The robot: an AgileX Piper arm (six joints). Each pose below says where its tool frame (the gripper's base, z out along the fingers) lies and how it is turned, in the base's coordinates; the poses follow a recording.
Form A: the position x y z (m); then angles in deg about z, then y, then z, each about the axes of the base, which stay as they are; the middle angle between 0 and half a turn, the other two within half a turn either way.
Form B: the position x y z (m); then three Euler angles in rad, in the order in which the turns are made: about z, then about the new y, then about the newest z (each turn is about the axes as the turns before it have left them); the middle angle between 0 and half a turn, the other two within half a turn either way. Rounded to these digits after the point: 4 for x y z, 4 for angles.
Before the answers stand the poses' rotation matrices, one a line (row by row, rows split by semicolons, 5 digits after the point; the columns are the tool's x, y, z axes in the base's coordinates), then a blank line. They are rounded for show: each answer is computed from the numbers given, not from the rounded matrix.
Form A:
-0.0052 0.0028 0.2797 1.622 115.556 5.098
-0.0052 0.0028 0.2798 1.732 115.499 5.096
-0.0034 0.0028 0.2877 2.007 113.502 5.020
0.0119 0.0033 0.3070 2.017 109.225 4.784
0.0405 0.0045 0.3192 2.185 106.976 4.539
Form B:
-0.43203 -0.07666 0.89860; -0.01012 0.99673 0.08017; -0.90180 0.02554 -0.43139
-0.43128 -0.07582 0.89903; -0.00812 0.99675 0.08017; -0.90218 0.02728 -0.43050
-0.40007 -0.07354 0.91353; 0.00001 0.99678 0.08024; -0.91648 0.03212 -0.39878
-0.33086 -0.07180 0.94094; 0.00763 0.99687 0.07875; -0.94365 0.03323 -0.32928
-0.29386 -0.06798 0.95343; 0.01492 0.99702 0.07569; -0.95573 0.03646 -0.29197

-0.0052 0.0028 0.2797 0.0890 2.0168 0.0283
-0.0052 0.0028 0.2798 0.0889 2.0158 0.0302
-0.0034 0.0028 0.2877 0.0876 1.9810 0.0350
0.0119 0.0033 0.3070 0.0835 1.9063 0.0352
0.0405 0.0045 0.3192 0.0792 1.8671 0.0381

